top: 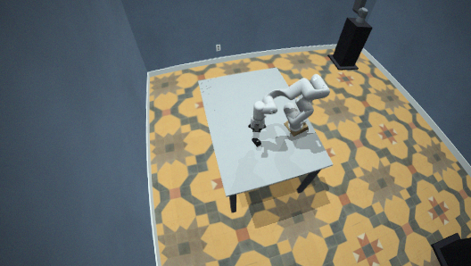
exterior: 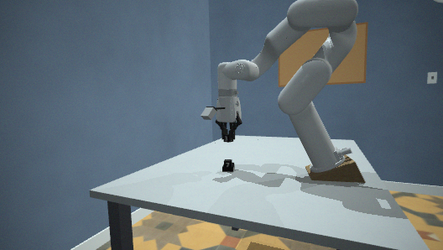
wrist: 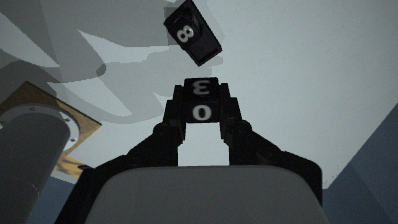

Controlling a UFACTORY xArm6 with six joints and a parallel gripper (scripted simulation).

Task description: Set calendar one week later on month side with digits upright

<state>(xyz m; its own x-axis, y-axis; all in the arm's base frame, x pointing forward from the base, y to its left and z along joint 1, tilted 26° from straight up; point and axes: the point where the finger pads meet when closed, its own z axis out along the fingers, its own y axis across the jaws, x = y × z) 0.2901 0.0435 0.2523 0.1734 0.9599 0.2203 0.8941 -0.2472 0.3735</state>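
My gripper is now 1 cm past the black calendar tray, 2 cm to the right of it and 13 cm above it.
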